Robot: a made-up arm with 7 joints. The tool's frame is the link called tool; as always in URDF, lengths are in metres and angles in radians. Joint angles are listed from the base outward.
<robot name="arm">
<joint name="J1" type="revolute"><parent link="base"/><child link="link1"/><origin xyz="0 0 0.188" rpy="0 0 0"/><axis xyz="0 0 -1"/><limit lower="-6.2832" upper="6.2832"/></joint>
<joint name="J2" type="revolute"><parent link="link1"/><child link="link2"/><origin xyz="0 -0.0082 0.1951" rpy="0 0 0"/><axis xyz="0 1 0"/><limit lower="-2.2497" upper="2.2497"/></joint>
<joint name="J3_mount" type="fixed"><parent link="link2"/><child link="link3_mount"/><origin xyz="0 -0.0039 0.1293" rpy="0 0 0"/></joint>
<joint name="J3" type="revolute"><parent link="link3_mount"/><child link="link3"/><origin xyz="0 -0.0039 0.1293" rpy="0 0 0"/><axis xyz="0 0 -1"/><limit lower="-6.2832" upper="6.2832"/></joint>
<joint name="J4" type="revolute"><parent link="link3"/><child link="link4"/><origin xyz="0 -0.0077 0.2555" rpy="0 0 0"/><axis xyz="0 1 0"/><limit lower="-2.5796" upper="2.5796"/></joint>
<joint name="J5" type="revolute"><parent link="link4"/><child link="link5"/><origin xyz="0 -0.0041 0.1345" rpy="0 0 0"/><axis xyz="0 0 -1"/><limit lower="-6.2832" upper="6.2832"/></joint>
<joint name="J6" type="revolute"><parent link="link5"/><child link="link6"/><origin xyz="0 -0.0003 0.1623" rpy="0 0 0"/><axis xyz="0 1 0"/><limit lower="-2.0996" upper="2.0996"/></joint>
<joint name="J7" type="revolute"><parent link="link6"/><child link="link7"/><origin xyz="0 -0.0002 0.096" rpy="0 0 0"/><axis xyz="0 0 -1"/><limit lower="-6.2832" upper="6.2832"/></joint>
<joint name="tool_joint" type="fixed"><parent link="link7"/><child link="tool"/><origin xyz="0 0 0" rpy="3.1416 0 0"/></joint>
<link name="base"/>
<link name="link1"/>
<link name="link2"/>
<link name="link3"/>
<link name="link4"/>
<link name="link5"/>
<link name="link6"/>
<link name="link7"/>
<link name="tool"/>
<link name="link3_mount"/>
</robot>
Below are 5 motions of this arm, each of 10 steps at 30 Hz.
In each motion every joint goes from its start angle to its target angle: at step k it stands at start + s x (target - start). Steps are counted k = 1, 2, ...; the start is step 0. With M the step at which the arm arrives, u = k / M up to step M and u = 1 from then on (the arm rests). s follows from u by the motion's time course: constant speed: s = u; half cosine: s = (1 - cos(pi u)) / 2; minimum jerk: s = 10 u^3 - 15 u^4 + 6 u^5.
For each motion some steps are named. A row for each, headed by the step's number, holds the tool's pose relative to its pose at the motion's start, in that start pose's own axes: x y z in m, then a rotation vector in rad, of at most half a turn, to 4 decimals.
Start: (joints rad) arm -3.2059 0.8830 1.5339 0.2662 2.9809 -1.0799 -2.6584
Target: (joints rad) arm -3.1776 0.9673 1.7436 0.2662 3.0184 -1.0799 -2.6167
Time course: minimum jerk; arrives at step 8
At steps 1, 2, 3, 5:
1: 0.0000 -0.0004 -0.0004 0.0032 -0.0022 0.0030
2: 0.0000 -0.0026 -0.0024 0.0205 -0.0140 0.0195
3: -0.0002 -0.0069 -0.0061 0.0544 -0.0370 0.0519
5: -0.0008 -0.0183 -0.0149 0.1431 -0.0962 0.1379

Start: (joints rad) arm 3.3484 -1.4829 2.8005 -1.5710 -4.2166 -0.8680 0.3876
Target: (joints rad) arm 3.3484 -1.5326 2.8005 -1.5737 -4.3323 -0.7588 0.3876
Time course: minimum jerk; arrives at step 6
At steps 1, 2, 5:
1: -0.0004 -0.0002 0.0006 0.0005 -0.0036 -0.0033
2: -0.0026 -0.0014 0.0035 0.0025 -0.0211 -0.0198
5: -0.0117 -0.0067 0.0169 0.0070 -0.0969 -0.0936

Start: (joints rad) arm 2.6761 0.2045 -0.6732 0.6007 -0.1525 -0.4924 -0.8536
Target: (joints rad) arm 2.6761 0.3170 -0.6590 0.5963 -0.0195 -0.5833 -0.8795
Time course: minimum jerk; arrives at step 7
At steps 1, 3, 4, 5, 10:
1: -0.0003 0.0020 0.0001 0.0000 0.0006 0.0024
3: -0.0045 0.0317 0.0019 -0.0009 0.0081 0.0379
4: -0.0075 0.0543 0.0041 -0.0021 0.0119 0.0648
5: -0.0098 0.0734 0.0065 -0.0033 0.0138 0.0873
10: -0.0113 0.0857 0.0083 -0.0043 0.0144 0.1017

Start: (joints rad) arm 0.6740 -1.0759 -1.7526 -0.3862 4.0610 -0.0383 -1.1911
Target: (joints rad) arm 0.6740 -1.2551 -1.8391 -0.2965 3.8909 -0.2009 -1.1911
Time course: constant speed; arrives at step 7
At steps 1, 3, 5, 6, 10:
1: -0.0154 0.0152 0.0014 -0.0076 0.0328 -0.0438
3: -0.0465 0.0465 0.0061 -0.0230 0.1032 -0.1284
5: -0.0776 0.0791 0.0136 -0.0384 0.1797 -0.2090
6: -0.0931 0.0958 0.0184 -0.0461 0.2202 -0.2476
10: -0.1086 0.1128 0.0240 -0.0537 0.2621 -0.2851

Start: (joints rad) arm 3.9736 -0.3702 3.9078 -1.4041 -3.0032 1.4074 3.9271
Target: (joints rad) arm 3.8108 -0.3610 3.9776 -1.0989 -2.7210 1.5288 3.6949
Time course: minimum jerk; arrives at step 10
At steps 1, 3, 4, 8, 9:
1: 0.0001 -0.0005 0.0006 -0.0022 0.0005 -0.0013
3: 0.0026 -0.0086 0.0110 -0.0427 0.0083 -0.0270
4: 0.0046 -0.0165 0.0216 -0.0835 0.0147 -0.0555
8: 0.0089 -0.0455 0.0658 -0.2490 0.0240 -0.1984
9: 0.0089 -0.0475 0.0694 -0.2619 0.0237 -0.2116

